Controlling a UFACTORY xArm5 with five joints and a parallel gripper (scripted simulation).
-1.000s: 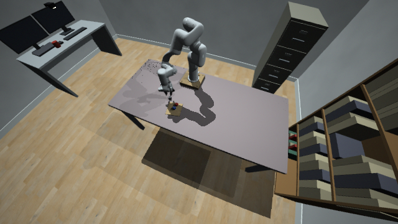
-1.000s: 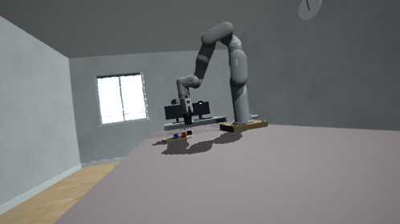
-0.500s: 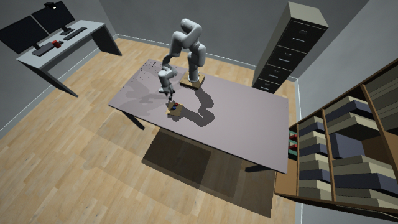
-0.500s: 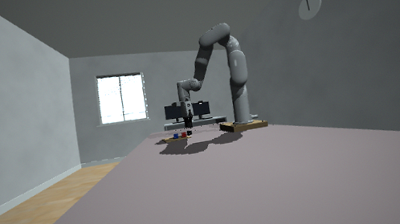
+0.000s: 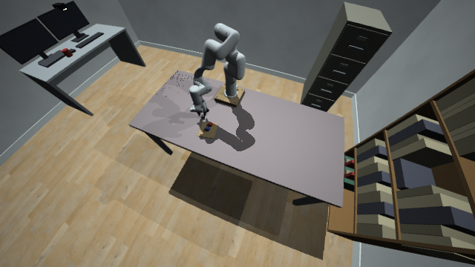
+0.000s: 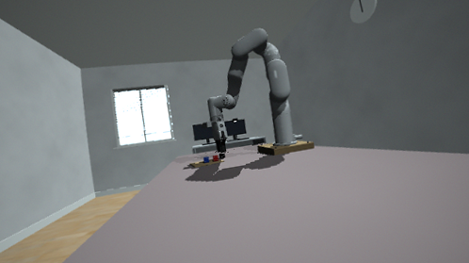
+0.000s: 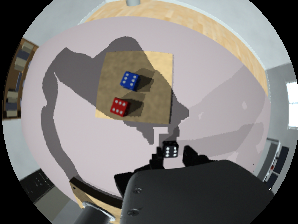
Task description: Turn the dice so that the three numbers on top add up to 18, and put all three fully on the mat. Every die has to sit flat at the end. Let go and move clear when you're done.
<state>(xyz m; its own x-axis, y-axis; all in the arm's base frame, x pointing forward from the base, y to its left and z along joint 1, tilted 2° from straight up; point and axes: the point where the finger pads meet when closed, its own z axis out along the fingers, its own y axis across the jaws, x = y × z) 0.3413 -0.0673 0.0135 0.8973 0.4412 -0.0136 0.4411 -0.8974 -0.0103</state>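
The black die is 40 mm below my hand. From my hand the other things lie so: tan mat 80 mm ahead, 110 mm to the left, 50 mm below; then blue die 80 mm ahead, 110 mm to the left, 40 mm below; then red die 30 mm ahead, 110 mm to the left, 40 mm below.
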